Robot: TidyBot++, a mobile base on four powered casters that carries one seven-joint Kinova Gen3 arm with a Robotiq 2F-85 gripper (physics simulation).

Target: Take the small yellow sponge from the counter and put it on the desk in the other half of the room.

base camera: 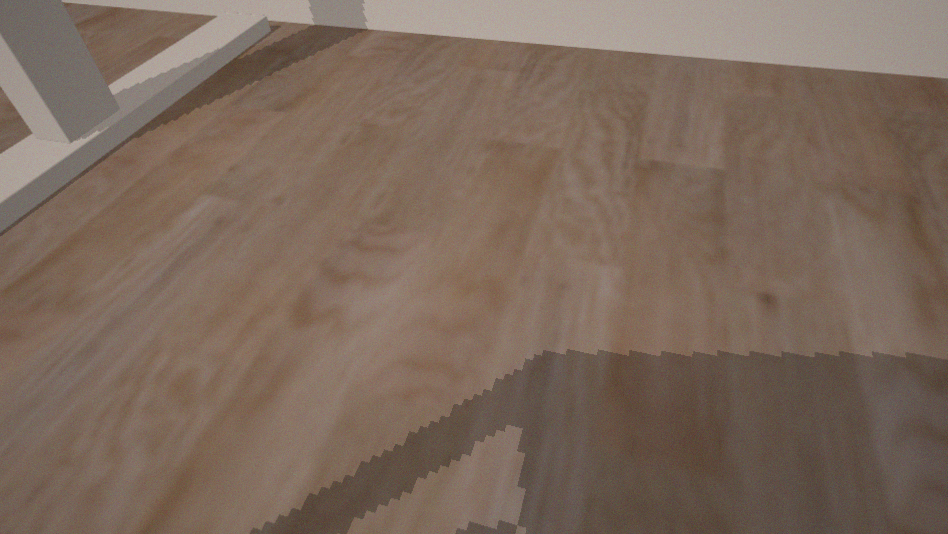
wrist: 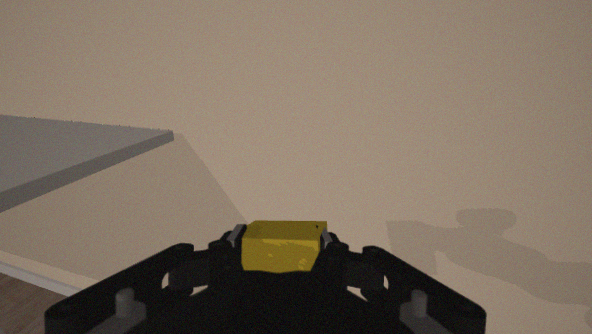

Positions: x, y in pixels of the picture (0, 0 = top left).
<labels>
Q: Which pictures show my gripper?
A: The wrist view only.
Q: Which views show the small yellow sponge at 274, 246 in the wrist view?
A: The wrist view only.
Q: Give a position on a desk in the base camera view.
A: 76, 118
</labels>
